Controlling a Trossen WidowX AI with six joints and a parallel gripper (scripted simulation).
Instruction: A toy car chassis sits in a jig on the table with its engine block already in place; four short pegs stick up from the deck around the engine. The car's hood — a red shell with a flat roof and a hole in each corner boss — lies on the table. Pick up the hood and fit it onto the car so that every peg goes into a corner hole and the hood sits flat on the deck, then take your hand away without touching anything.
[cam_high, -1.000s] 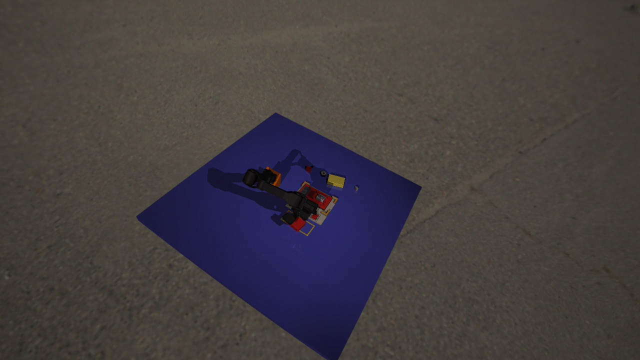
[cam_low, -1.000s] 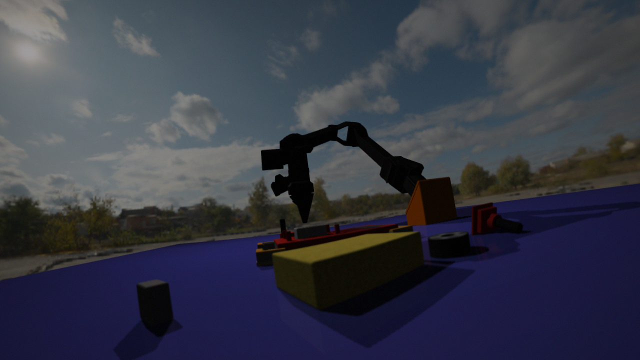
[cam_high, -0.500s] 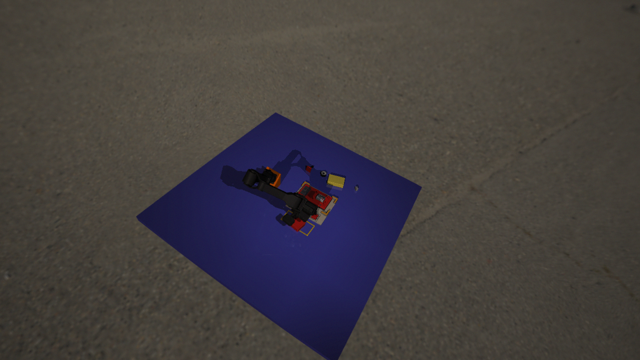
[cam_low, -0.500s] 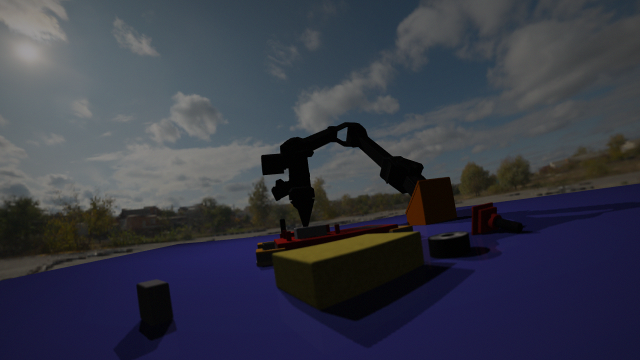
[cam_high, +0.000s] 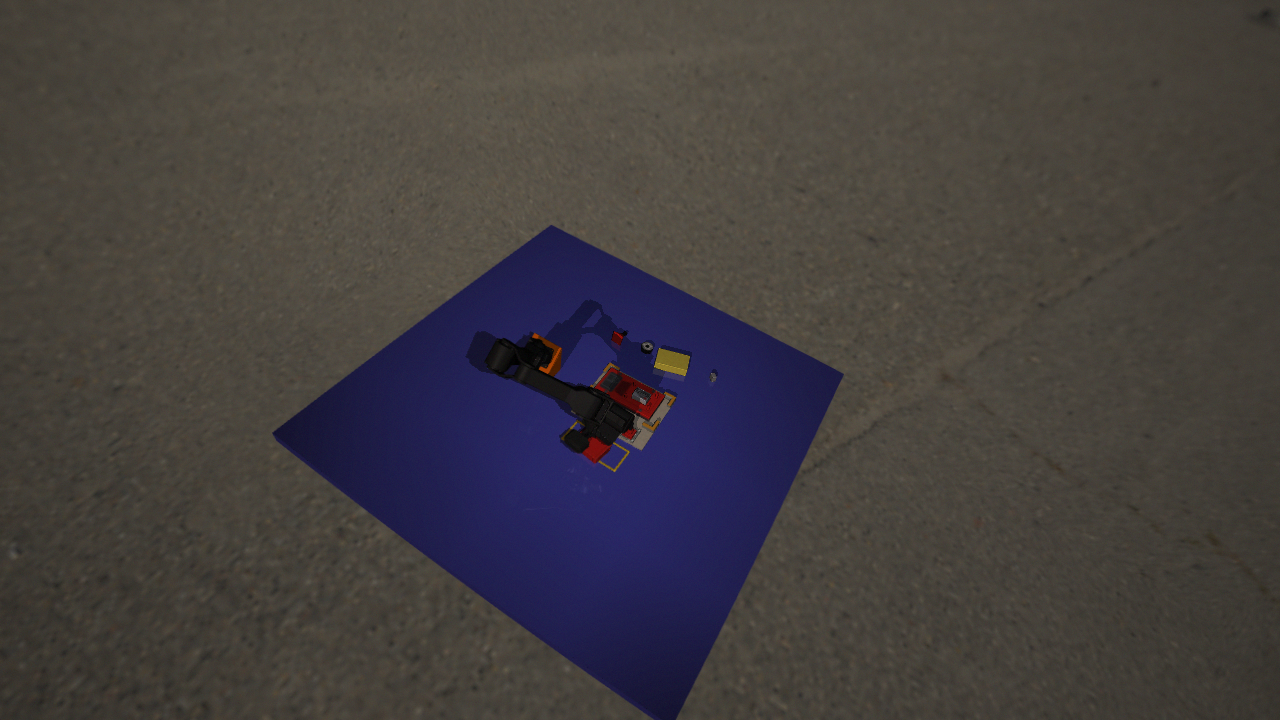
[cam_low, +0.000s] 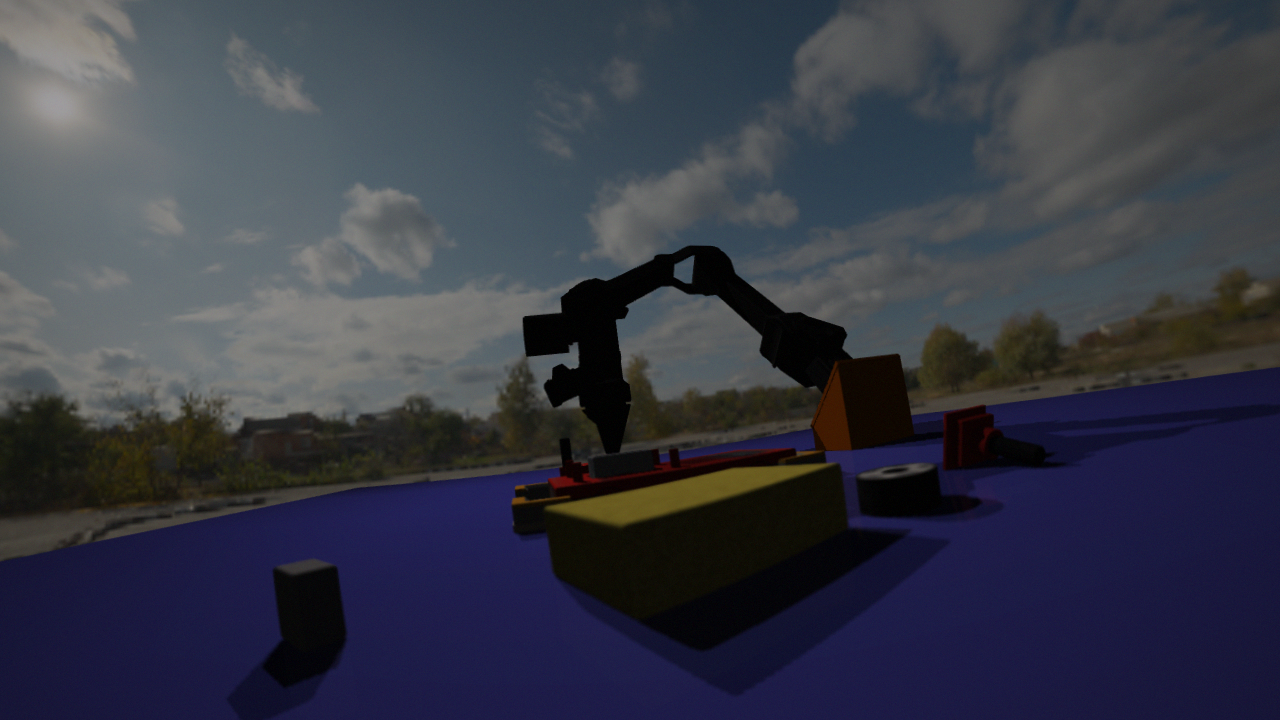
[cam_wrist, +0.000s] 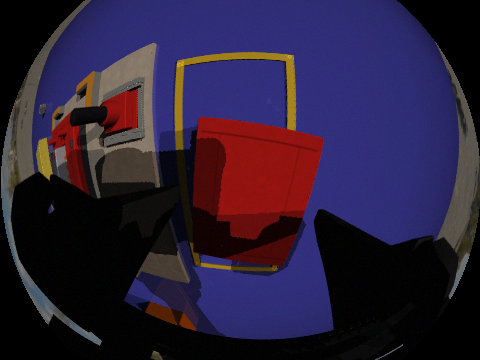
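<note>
The red hood is 10 mm below my gripper tip. Round my gripper tip: beige jig: 20 mm ahead, 200 mm to the left, 10 mm below; then grey engine block: 50 mm ahead, 230 mm to the left; then yellow block: 70 mm ahead, 430 mm to the left, 10 mm below.
</note>
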